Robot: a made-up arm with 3 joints.
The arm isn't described. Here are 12 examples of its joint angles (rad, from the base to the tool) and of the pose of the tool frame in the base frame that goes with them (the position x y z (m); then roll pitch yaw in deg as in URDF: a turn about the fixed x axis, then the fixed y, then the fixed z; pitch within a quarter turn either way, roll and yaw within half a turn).
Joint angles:
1: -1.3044 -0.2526 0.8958
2: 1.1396 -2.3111 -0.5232
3: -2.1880 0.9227 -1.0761
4: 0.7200 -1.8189 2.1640
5: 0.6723 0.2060 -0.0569
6: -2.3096 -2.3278 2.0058
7: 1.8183 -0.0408 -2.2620
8: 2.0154 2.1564 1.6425
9: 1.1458 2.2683 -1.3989
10: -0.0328 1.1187 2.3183
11: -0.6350 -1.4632 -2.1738
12: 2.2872 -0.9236 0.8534
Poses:
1: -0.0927 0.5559 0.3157 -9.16 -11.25 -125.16
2: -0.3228 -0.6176 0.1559 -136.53 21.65 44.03
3: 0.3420 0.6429 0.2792 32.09 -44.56 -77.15
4: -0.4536 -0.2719 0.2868 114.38 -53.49 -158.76
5: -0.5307 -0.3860 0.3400 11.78 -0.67 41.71
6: 0.4168 0.3192 0.2181 155.96 -41.24 -8.25
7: 0.2951 -0.6247 0.3351 1.49 1.80 -126.19
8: 0.2910 -0.4353 0.1759 -173.83 56.23 -147.12
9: -0.2571 -0.6780 0.1420 168.46 -49.04 -9.23
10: -0.5302 -0.1112 0.2020 -54.46 41.28 -156.65
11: -0.5123 0.4600 0.3704 79.22 54.97 134.75
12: 0.3020 -0.4854 0.2557 -41.02 -36.95 96.40
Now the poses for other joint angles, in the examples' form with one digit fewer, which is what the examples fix.
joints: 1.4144 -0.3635 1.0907
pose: -0.137 -0.530 0.312 -10.0 -18.4 20.2
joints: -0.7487 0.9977 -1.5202
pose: -0.611 0.403 0.234 4.5 -57.1 41.8
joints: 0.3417 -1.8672 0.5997
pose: -0.574 -0.142 0.157 -110.3 -32.7 30.9
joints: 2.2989 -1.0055 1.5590
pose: 0.301 -0.429 0.296 -1.1 -57.6 43.0
